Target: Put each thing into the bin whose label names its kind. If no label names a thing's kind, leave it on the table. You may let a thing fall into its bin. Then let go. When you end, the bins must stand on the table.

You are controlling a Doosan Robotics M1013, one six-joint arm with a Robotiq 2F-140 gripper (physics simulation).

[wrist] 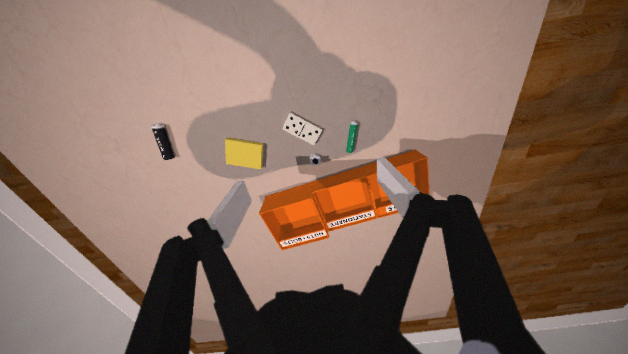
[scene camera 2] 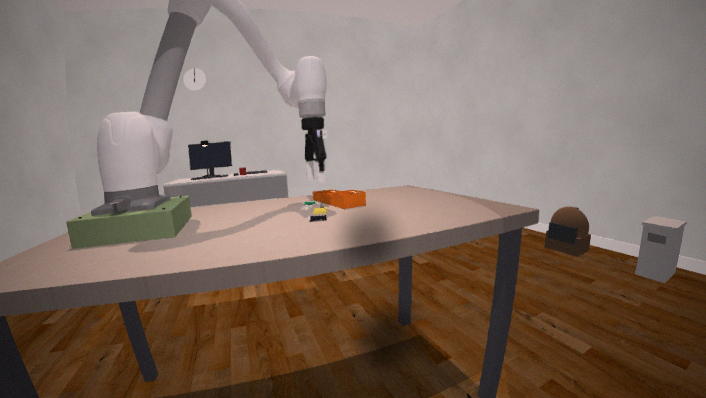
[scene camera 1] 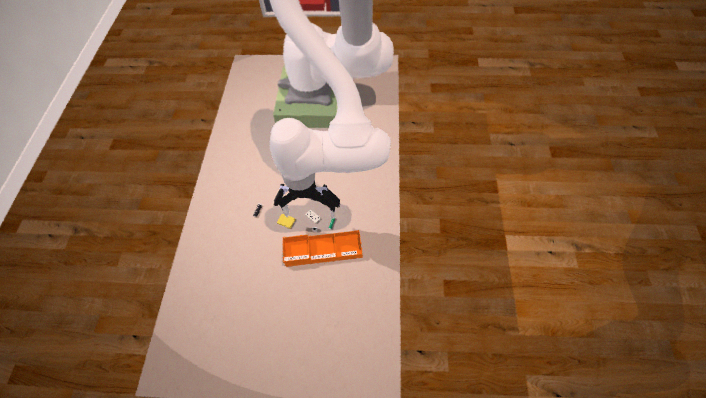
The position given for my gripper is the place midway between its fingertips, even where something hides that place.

I see my gripper [scene camera 2: 315, 180], a yellow block [wrist: 244, 153] and an orange three-part bin [scene camera 1: 297, 250].
The orange three-part bin shows as well in the wrist view [wrist: 304, 214] and in scene camera 2 [scene camera 2: 346, 199]. My gripper shows as well in the wrist view [wrist: 310, 180] and in scene camera 1 [scene camera 1: 310, 214].
